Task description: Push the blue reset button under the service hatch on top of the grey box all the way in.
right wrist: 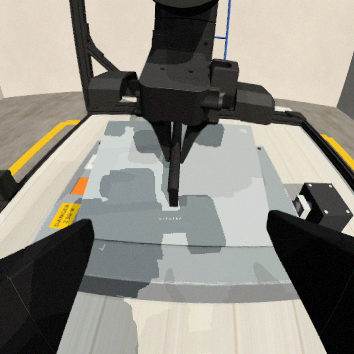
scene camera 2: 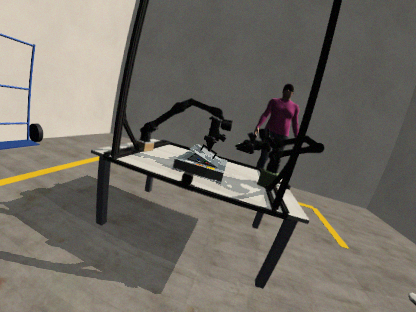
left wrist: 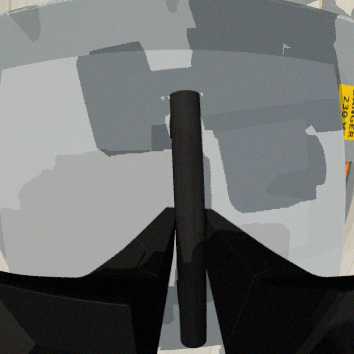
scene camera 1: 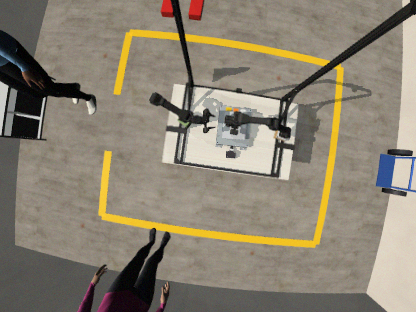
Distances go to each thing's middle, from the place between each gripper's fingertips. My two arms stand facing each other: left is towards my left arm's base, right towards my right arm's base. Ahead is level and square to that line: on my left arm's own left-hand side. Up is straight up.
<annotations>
I see the service hatch (left wrist: 104, 142) 16 cm to the left of my right hand, 9 cm below it and 2 cm behind it.
I see my left gripper 2 cm above the service hatch.
</annotations>
